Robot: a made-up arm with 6 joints.
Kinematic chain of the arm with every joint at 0, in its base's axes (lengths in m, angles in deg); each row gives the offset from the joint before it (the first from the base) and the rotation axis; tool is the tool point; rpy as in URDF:
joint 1: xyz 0 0 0.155 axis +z
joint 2: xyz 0 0 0 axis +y
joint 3: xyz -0.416 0 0.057 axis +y
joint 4: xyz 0.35 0 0.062 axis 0.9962 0 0.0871
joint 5: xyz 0 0 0 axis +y
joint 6: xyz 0.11 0 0.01 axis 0.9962 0 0.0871
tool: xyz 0 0 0 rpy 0 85 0
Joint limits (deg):
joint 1: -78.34..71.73
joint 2: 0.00..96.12
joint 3: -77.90..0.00
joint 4: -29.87..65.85
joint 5: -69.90..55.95
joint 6: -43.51..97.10
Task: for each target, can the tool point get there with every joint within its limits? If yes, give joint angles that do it. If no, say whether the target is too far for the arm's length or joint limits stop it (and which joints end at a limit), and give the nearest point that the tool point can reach.
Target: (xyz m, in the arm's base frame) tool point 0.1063 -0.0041 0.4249
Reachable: yes | joints -0.57 27.59 -12.64 2.41 -40.93 -24.97
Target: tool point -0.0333 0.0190 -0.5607
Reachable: no: joint limits stop it (at a limit: joint 1, joint 2, joint 3) | nearest point 0.0290 0.1048 0.0989 | short by 0.668 m
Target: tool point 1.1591 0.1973 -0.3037
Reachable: no: too far | nearest point 0.4572 0.0778 0.2702 | short by 0.914 m
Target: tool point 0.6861 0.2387 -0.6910
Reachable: no: too far | nearest point 0.2919 0.1015 0.1457 | short by 0.935 m
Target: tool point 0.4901 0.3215 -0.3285
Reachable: no: joint limits stop it (at a limit: joint 2) | nearest point 0.2707 0.1776 0.1534 | short by 0.549 m
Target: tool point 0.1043 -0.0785 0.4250
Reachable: yes | joints -39.48 29.32 -20.37 -18.31 -9.30 53.67
